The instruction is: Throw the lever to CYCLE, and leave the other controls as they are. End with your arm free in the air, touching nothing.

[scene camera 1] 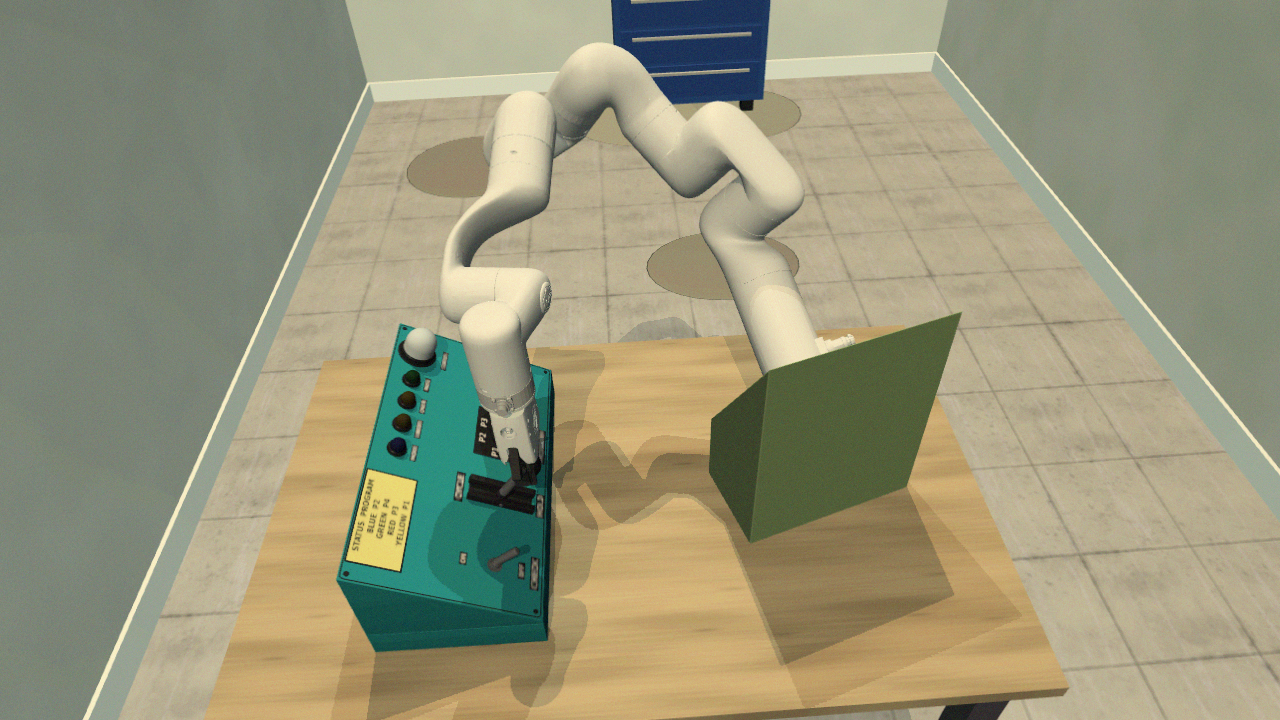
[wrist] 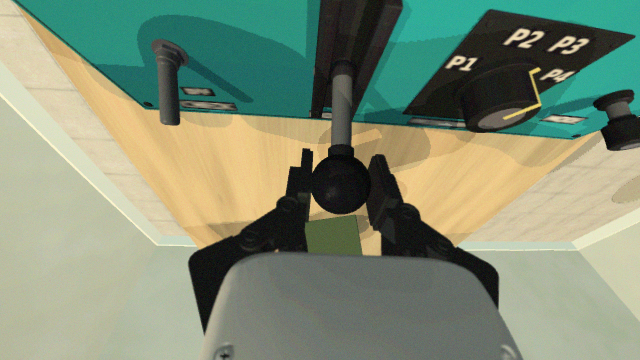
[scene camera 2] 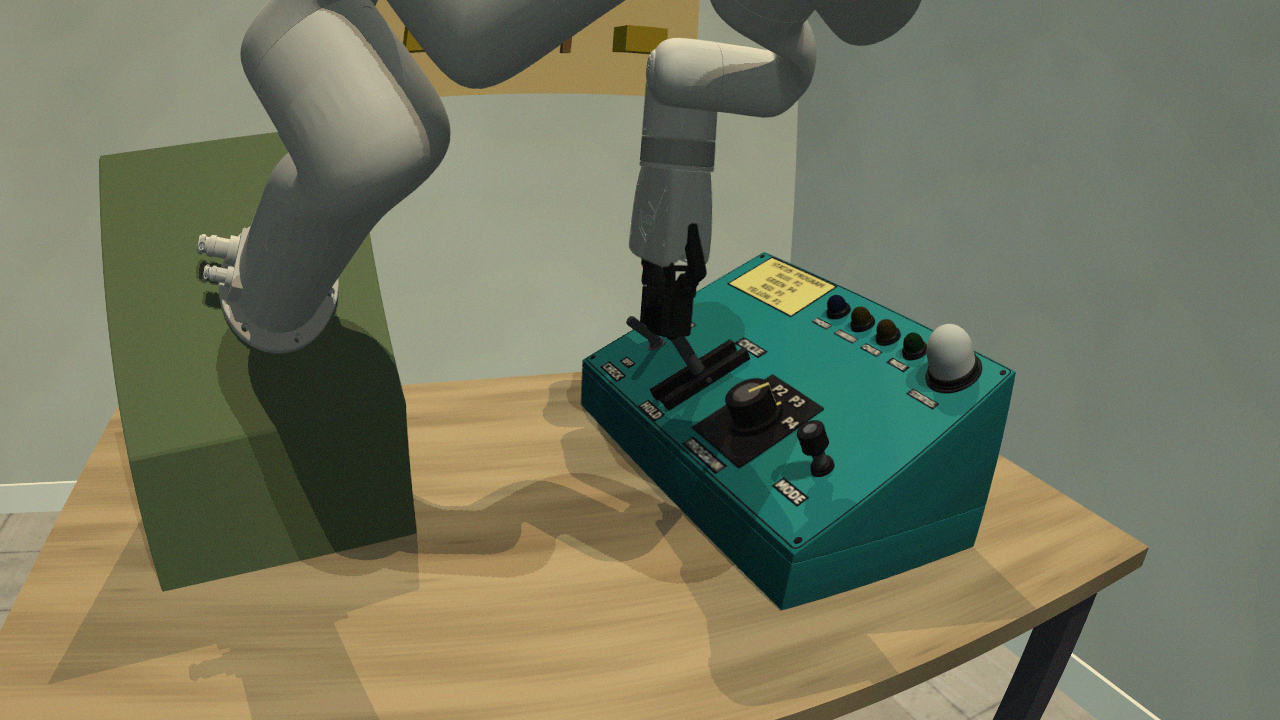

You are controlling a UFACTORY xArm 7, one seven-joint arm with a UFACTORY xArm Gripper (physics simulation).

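Places are measured from the arm's base along level axes (x ahead, y left, z up), in millimetres.
Pixels of known places: gripper, fingertip midpoint: (scene camera 1: 527,470) (wrist: 339,167) (scene camera 2: 664,330); arm's base at its link origin: (scene camera 1: 799,379) (scene camera 2: 277,285).
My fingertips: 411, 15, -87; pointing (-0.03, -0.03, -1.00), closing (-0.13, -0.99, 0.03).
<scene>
For each thing: its middle in the pictures, then the offset to it from my fingertips, as dx, dy, dz. "spot": a spot on its surface instead.
- lever's grey shaft at the middle of its body: (wrist: 341,116) (scene camera 2: 685,350) (scene camera 1: 512,482) +26, -3, -24
- CYCLE label at a spot on its surface: (scene camera 2: 750,347) spot: +103, -12, -25
- CHECK toggle at the middle of its body: (wrist: 168,91) (scene camera 2: 643,330) (scene camera 1: 505,556) +44, +116, -37
- PROGRAM knob at the middle of its body: (scene camera 2: 750,402) (wrist: 496,105) +23, -123, -38
- MODE control at the middle of its body: (scene camera 2: 818,455) (wrist: 618,113) +11, -243, -42
- white dome at a spot on its surface: (scene camera 2: 950,353) spot: +129, -286, +50
The lever's grey shaft (scene camera 1: 509,488) (scene camera 2: 687,355) (wrist: 342,110) rises from about the middle of a black slot on the teal panel (scene camera 1: 447,537) (scene camera 2: 895,420) (wrist: 260,30) and leans toward the HOLD end. The CYCLE label (scene camera 2: 750,347) is at the slot's far end in scene camera 2, the HOLD label (scene camera 2: 651,410) at its near end. My gripper (scene camera 1: 521,469) (scene camera 2: 669,315) (wrist: 339,167) is shut on the lever's black ball knob (wrist: 341,183), one finger on each side. The knob is hidden by the fingers in both scene views.
The CHECK toggle (scene camera 1: 505,559) (scene camera 2: 644,331) (wrist: 168,90) is on one side of the lever. The PROGRAM knob (scene camera 2: 751,404) (wrist: 500,100) and MODE control (scene camera 2: 816,445) (wrist: 620,127) are on the other. Several small lamps and a white dome (scene camera 1: 420,343) (scene camera 2: 950,353) line the upper panel. A green block (scene camera 1: 832,438) (scene camera 2: 196,376) stands opposite.
</scene>
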